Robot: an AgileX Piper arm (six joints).
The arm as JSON. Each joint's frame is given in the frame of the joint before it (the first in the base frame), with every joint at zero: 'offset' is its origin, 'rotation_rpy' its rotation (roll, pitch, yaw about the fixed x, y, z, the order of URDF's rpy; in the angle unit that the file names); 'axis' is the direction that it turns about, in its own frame. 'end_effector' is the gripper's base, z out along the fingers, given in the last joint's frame.
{
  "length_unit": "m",
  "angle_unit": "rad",
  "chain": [
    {
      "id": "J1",
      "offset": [
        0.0,
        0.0,
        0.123
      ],
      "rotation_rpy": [
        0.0,
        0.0,
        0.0
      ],
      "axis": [
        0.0,
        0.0,
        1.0
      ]
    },
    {
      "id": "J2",
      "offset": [
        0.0,
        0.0,
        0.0
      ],
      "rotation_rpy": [
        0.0,
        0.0,
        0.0
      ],
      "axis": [
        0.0,
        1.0,
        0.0
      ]
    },
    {
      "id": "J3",
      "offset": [
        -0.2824,
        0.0,
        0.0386
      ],
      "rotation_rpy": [
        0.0,
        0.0,
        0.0
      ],
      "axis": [
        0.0,
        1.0,
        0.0
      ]
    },
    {
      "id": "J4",
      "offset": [
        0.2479,
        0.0,
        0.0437
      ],
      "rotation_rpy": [
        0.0,
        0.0,
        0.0
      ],
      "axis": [
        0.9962,
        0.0,
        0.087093
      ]
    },
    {
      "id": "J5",
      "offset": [
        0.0,
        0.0,
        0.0
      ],
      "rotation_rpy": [
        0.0,
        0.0,
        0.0
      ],
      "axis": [
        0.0,
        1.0,
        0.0
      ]
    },
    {
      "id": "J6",
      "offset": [
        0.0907,
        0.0,
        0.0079
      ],
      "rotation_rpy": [
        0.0,
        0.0,
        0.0
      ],
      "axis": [
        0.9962,
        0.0,
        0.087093
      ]
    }
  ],
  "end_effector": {
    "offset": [
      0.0,
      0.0,
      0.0
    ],
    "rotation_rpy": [
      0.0,
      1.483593,
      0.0
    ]
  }
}
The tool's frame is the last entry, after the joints.
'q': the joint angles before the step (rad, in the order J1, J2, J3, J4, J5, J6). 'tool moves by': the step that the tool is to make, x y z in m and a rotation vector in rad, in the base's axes. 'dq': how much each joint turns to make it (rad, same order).
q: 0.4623, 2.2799, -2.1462, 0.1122, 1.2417, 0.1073
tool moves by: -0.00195, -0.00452, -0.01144, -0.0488, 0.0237, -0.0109
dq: 0.0000, -0.0016, 0.0433, -0.0368, 0.0001, 0.0139
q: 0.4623, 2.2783, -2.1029, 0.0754, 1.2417, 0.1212
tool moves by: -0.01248, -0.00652, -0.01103, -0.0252, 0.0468, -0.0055
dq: 0.0000, -0.0445, 0.1211, -0.0024, -0.0239, 0.0041
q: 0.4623, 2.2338, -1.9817, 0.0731, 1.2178, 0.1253
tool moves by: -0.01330, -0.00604, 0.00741, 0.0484, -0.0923, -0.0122
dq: 0.0014, -0.1060, 0.1674, 0.0045, -0.1661, 0.0005
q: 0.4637, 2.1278, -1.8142, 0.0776, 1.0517, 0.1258
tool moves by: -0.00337, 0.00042, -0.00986, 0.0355, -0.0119, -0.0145
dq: 0.0000, -0.0136, 0.0670, 0.0292, -0.0802, 0.0000
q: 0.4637, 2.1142, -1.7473, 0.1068, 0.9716, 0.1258
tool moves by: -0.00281, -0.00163, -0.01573, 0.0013, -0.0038, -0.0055
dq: 0.0000, 0.0000, 0.0646, 0.0027, -0.0687, -0.0025
